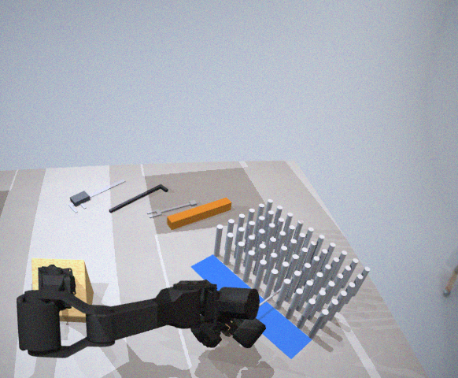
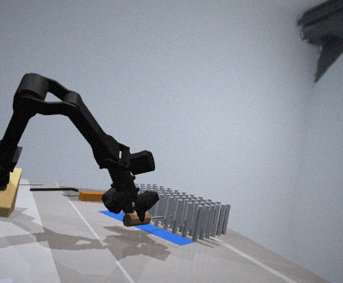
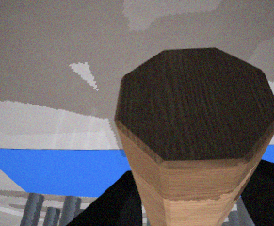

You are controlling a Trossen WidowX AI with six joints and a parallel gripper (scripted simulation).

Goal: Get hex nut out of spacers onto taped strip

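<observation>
My gripper tip is 7 cm to the right of the blue taped strip, 5 cm short of it and 3 cm above it. Round my gripper tip: wooden-handled tool 9 cm ahead, 5 cm to the left; then orange bar 42 cm to the left, 2 cm below, 1 cm behind; then fork tool 47 cm to the left, 10 cm behind, 3 cm below.
</observation>
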